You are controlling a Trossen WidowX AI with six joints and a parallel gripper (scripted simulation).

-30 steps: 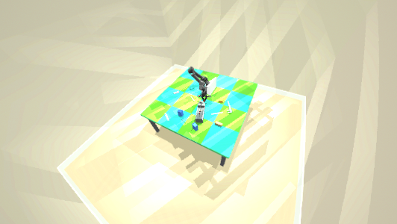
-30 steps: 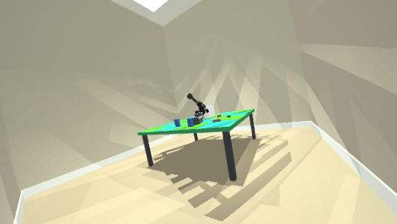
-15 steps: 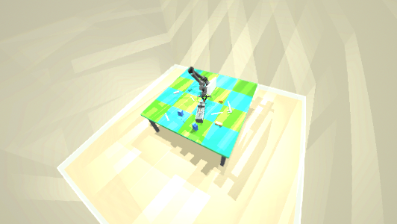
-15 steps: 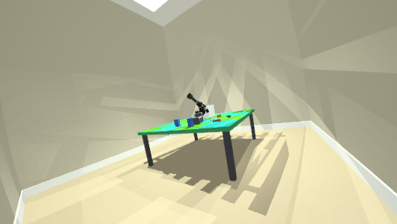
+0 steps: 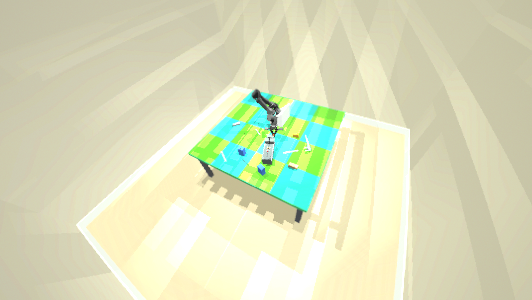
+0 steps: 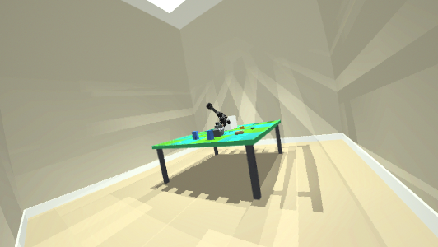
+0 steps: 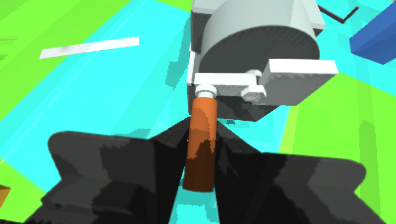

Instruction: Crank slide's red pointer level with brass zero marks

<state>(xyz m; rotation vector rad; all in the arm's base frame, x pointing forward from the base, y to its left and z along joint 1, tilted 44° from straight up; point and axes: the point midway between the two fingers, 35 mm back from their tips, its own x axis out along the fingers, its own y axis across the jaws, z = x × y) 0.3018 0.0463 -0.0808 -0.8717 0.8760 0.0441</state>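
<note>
My gripper tip is now 2 cm past the crank handle, 1 cm to the left of it and 2 cm below it. Also, from my gripper tip: red pointer 20 cm ahead, 5 cm to the left, 2 cm above; orange piece 16 cm behind, 18 cm to the left, 4 cm below; tan block 20 cm ahead, 31 cm to the left, 4 cm below.
</note>
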